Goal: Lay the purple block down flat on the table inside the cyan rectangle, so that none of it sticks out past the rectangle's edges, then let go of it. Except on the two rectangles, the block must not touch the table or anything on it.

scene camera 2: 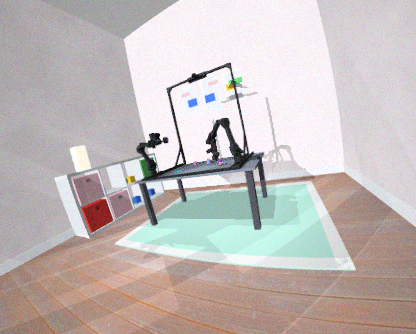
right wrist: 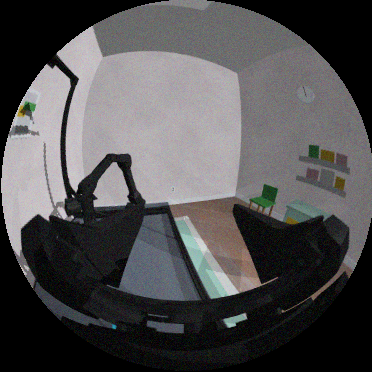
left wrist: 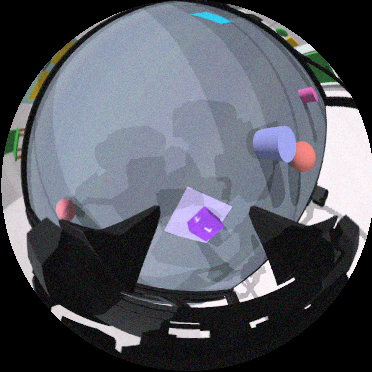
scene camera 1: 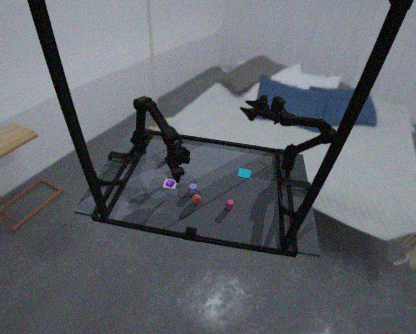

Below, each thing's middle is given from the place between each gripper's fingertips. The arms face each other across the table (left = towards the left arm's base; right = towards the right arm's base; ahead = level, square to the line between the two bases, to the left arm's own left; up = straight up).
My right gripper is now 390 mm past the lavender cylinder [left wrist: 277,143], 320 mm above it and 210 mm to the right of it. The rest, counted from my right hand: pale lilac rectangle [left wrist: 192,201]: 360 mm behind, 350 mm to the left, 340 mm below; then purple block [left wrist: 204,224]: 370 mm behind, 350 mm to the left, 330 mm below.
Right now the pale lilac rectangle is 20 mm behind my left hand, 30 mm to the left of it and 30 mm below it. The rest, counted from my left hand: lavender cylinder: 50 mm behind, 110 mm to the right, 10 mm below; purple block: 20 mm behind, 30 mm to the left, 20 mm below.
